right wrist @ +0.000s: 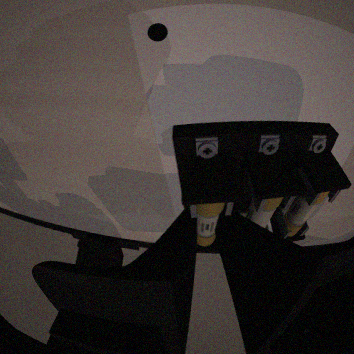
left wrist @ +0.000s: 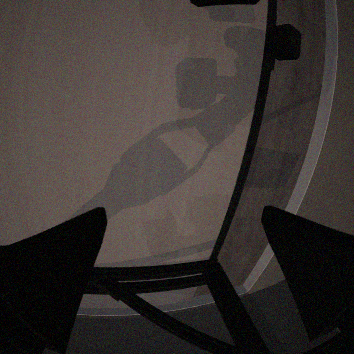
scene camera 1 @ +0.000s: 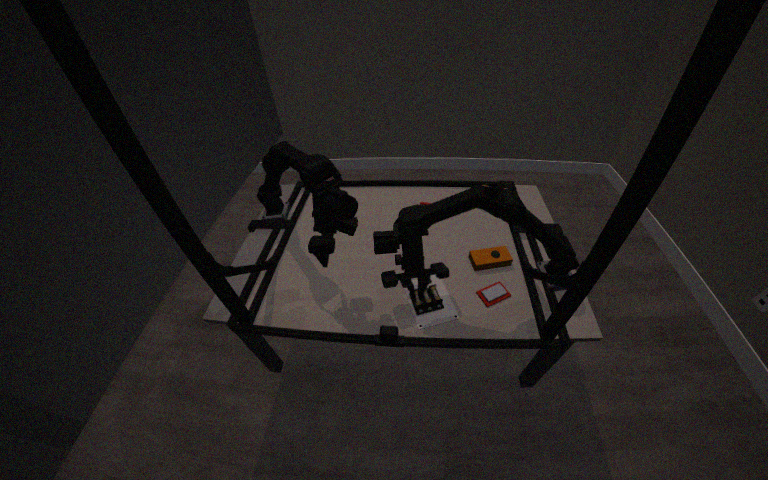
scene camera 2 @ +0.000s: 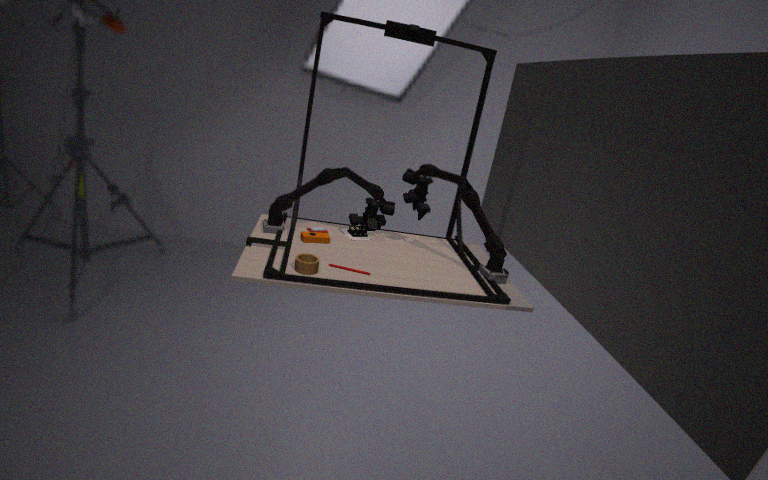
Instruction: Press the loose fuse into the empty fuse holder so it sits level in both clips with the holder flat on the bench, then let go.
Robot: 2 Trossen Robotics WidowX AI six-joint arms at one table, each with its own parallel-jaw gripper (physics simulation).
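Frame: origin at the left arm's base, x left, y back, z up, level; millimetres.
Where they show: left gripper, fingertip midpoint: [left wrist: 186, 215] [scene camera 1: 327, 257] [scene camera 2: 416, 215]; right gripper, fingertip midpoint: [right wrist: 203, 211] [scene camera 1: 417, 301] [scene camera 2: 362, 230]; left arm's base, origin of the base link: [scene camera 1: 275, 210] [scene camera 2: 493, 269]; right arm's base, origin of the base link: [scene camera 1: 556, 271] [scene camera 2: 274, 223].
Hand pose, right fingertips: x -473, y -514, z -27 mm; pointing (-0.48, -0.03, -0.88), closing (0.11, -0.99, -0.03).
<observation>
Things, the pixels of their centre, and the offset from my right fingertips.
- loose fuse, body centre: [right wrist: 206, 215] dx +4, dy +0, dz +5 mm
- orange box, body centre: [scene camera 1: 490, 257] [scene camera 2: 315, 237] dx +141, dy -267, dz -4 mm
- red-and-white flat item, body centre: [scene camera 1: 493, 293] [scene camera 2: 317, 229] dx +8, dy -238, dz -14 mm
- tan ring, body centre: [scene camera 2: 306, 264] dx +467, dy -344, dz +4 mm
- red rod, body centre: [scene camera 2: 349, 269] dx +448, dy -162, dz -18 mm
The black fuse holder [scene camera 1: 428, 309] [scene camera 2: 357, 232] [right wrist: 210, 180] stands on a white plate [scene camera 1: 439, 321] [right wrist: 225, 35]. In the right wrist view two fuses [right wrist: 264, 214] [right wrist: 302, 214] sit in its middle and right bays. My right gripper [scene camera 1: 421, 293] [right wrist: 203, 211] is shut on the loose fuse [right wrist: 207, 229], white with yellow ends, at the left bay. Its far end is close against the block, between metal clip edges; the fingers hide its near part. Whether it is level or seated in both clips cannot be told. My left gripper [scene camera 1: 323, 262] [scene camera 2: 421, 215] [left wrist: 186, 215] is open, empty and raised above the bench.
An orange box [scene camera 1: 490, 259] [scene camera 2: 315, 238] with a dark spot and a red-and-white flat item [scene camera 1: 493, 293] lie to the right of the holder in scene camera 1. In scene camera 2 a tan ring [scene camera 2: 306, 267] and a red rod [scene camera 2: 349, 269] lie near the front rail [scene camera 2: 390, 287].
</observation>
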